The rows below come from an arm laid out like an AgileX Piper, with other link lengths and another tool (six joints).
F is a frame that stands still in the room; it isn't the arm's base.
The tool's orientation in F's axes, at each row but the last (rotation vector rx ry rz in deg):
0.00 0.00 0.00
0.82 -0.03 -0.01
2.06 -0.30 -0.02
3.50 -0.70 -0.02
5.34 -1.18 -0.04
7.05 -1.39 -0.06
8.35 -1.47 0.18
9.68 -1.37 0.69
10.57 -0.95 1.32
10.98 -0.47 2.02
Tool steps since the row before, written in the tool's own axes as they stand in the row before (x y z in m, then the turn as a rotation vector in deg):
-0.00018 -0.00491 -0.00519 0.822 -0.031 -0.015
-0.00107 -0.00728 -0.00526 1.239 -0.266 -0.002
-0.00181 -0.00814 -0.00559 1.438 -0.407 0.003
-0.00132 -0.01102 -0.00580 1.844 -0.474 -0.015
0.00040 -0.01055 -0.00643 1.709 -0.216 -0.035
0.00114 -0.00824 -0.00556 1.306 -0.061 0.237
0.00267 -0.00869 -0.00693 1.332 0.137 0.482
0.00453 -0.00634 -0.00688 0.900 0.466 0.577
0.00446 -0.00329 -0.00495 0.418 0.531 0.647
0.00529 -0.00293 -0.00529 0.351 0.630 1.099
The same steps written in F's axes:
-0.00018 -0.00491 -0.00519 0.822 -0.031 -0.015
-0.00107 -0.00720 -0.00536 1.239 -0.266 -0.005
-0.00178 -0.00793 -0.00589 1.438 -0.407 -0.004
-0.00125 -0.01064 -0.00648 1.844 -0.474 -0.021
0.00054 -0.00991 -0.00737 1.709 -0.215 -0.020
0.00128 -0.00750 -0.00650 1.300 -0.093 0.259
0.00289 -0.00759 -0.00805 1.319 0.067 0.531
0.00477 -0.00505 -0.00773 0.880 0.371 0.669
0.00461 -0.00223 -0.00539 0.396 0.412 0.741
0.00542 -0.00169 -0.00569 0.323 0.421 1.203

